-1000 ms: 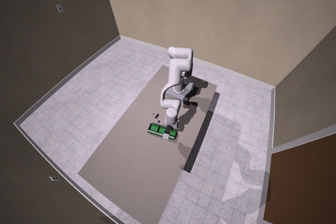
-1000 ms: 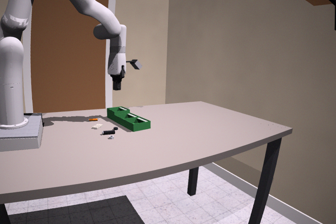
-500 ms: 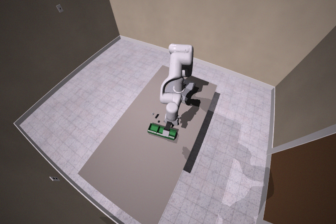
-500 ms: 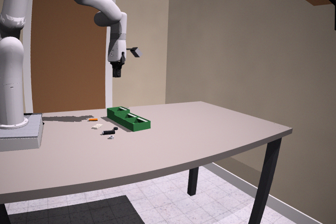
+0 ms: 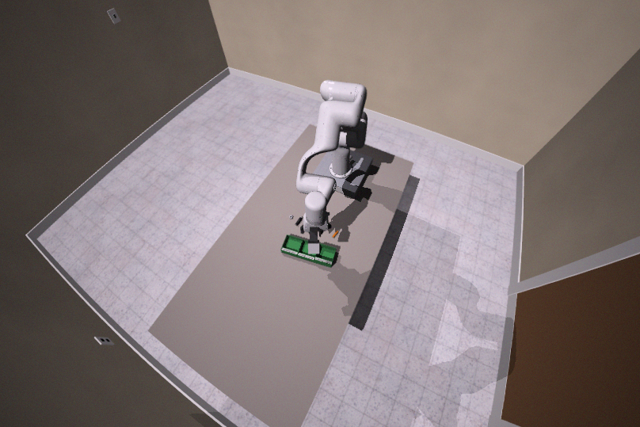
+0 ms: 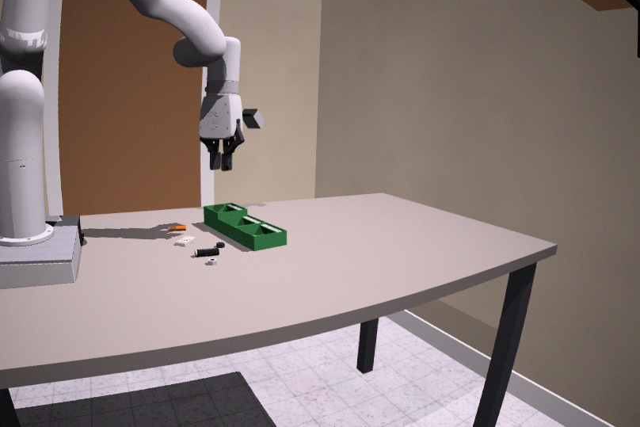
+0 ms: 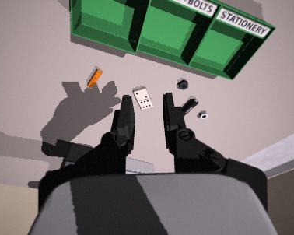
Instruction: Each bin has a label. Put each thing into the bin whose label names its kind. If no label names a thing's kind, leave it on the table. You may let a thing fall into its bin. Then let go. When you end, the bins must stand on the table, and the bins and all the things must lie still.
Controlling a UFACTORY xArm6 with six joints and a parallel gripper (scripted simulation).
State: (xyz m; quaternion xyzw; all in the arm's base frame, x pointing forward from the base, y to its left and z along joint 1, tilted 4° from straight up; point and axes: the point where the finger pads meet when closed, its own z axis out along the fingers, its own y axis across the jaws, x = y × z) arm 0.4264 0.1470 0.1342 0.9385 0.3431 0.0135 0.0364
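The black nut lies 17 cm below my hand, 10 cm to the right of it and 2 cm behind it. The rest, counted from my hand: white domino 17 cm below, 9 cm behind, 6 cm to the right; then green three-bin tray 15 cm below, 5 cm ahead, 1 cm to the right; then orange battery 17 cm below, 11 cm behind, 4 cm to the left.
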